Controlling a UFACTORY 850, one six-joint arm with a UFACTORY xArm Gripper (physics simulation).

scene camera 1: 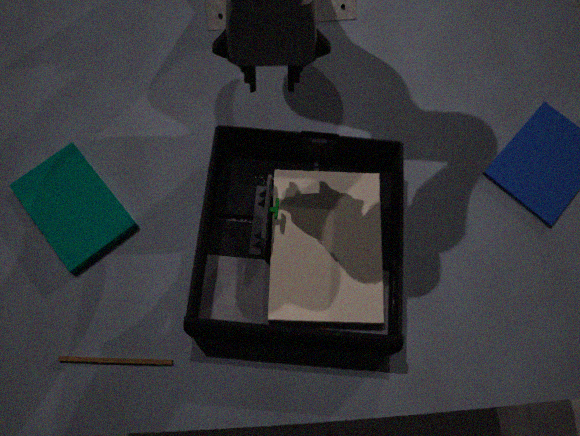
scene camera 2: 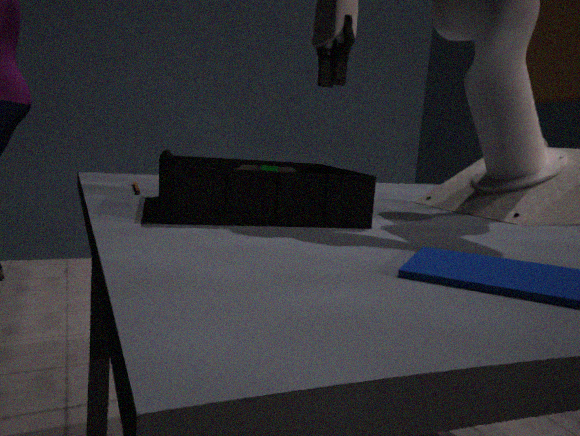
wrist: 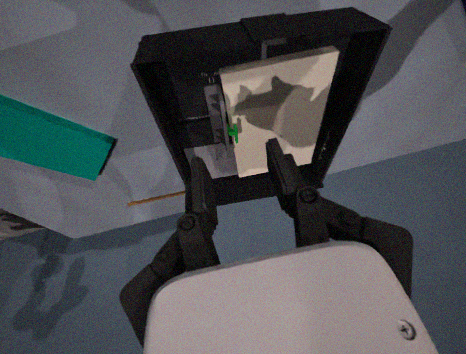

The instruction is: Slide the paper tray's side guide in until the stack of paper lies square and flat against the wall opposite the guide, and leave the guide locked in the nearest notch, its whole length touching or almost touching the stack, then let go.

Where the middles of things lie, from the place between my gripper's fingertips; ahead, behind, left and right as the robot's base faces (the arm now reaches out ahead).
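Labels:
White paper stack (scene camera 1: 326,248): 16 cm ahead of my hand, 9 cm to the left of it, 21 cm below it. Green block (scene camera 1: 80,217): a good way ahead of my hand, a good way below it, far to the right of it.

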